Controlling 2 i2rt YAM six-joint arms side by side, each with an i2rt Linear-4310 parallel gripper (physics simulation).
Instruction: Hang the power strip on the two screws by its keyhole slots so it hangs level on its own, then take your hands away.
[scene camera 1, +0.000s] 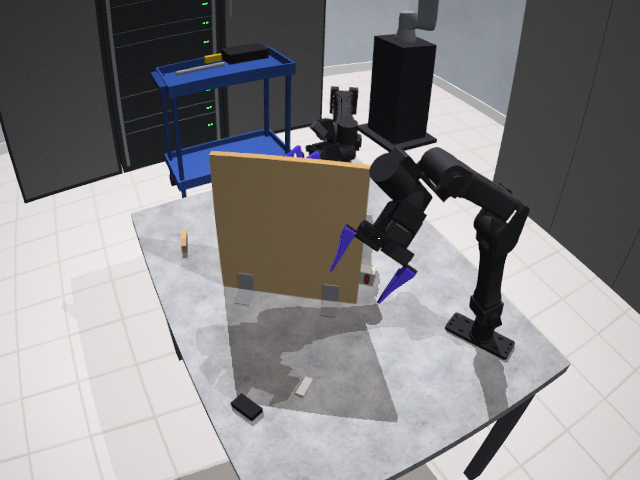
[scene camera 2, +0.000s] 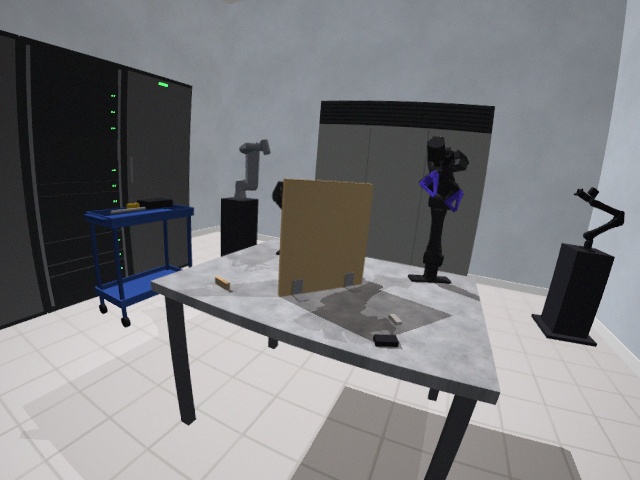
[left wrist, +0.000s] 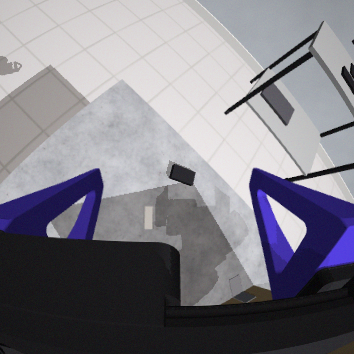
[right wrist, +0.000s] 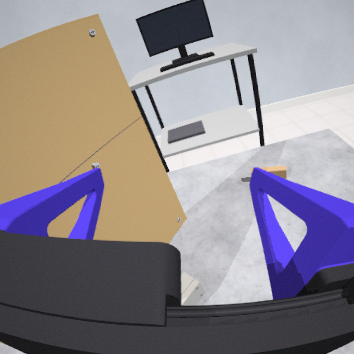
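Where they show: left gripper, between the fingertips: (scene camera 1: 354, 287) (scene camera 2: 445, 204) (left wrist: 175, 176); right gripper, between the fingertips: (right wrist: 176, 175); left arm's base, origin of its link: (scene camera 1: 480, 337) (scene camera 2: 429, 279).
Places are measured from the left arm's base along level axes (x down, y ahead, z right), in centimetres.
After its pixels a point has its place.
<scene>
The upright wooden board (scene camera 1: 289, 222) {x -24.8, y 19.0, z 49.9 cm} (scene camera 2: 325, 232) {x -23.3, y 20.2, z 51.8 cm} (right wrist: 50, 115) {x -32.8, y 20.7, z 56.5 cm} shows its screw side in the right wrist view. There, one protruding screw (right wrist: 96, 165) {x -24.6, y 20.1, z 58.2 cm} shows beside a fingertip; the second hanging screw cannot be made out. The white power strip (scene camera 1: 367, 275) {x -3.7, y 2.4, z 36.2 cm} (right wrist: 191, 289) {x -4.5, y 9.2, z 60.6 cm} lies on the table on the board's screw side, mostly hidden, its red switch showing past the board's edge. My left gripper (scene camera 1: 354, 286) {x -39.4, y 40.5, z 17.3 cm} (scene camera 2: 440, 193) {x -39.4, y 40.5, z 17.3 cm} (left wrist: 175, 176) {x -39.4, y 40.5, z 17.3 cm} is open and empty near the board's right edge. My right gripper (scene camera 1: 303, 153) (right wrist: 176, 175) {x -28.3, y 4.1, z 64.1 cm} is open and empty behind the board.
A wooden block (scene camera 1: 184, 241) {x -2.7, y 24.7, z 87.8 cm} (scene camera 2: 222, 282) {x -2.3, y 25.2, z 88.9 cm} (right wrist: 276, 171) {x -2.3, y 21.7, z 90.4 cm}, a black box (scene camera 1: 247, 407) {x -1.6, y 54.6, z 32.9 cm} (scene camera 2: 386, 340) {x -1.6, y 55.6, z 33.7 cm} (left wrist: 182, 174) {x -1.6, y 54.2, z 33.3 cm} and a pale block (scene camera 1: 303, 386) {x -1.1, y 41.3, z 27.4 cm} (scene camera 2: 394, 319) {x -0.9, y 41.8, z 27.9 cm} (left wrist: 149, 217) {x -1.1, y 41.0, z 27.7 cm} lie on the table. Metal brackets (scene camera 1: 245, 282) {x -3.0, y 25.3, z 60.6 cm} (scene camera 1: 330, 292) {x -3.4, y 13.9, z 40.3 cm} stand at the board's foot.
</scene>
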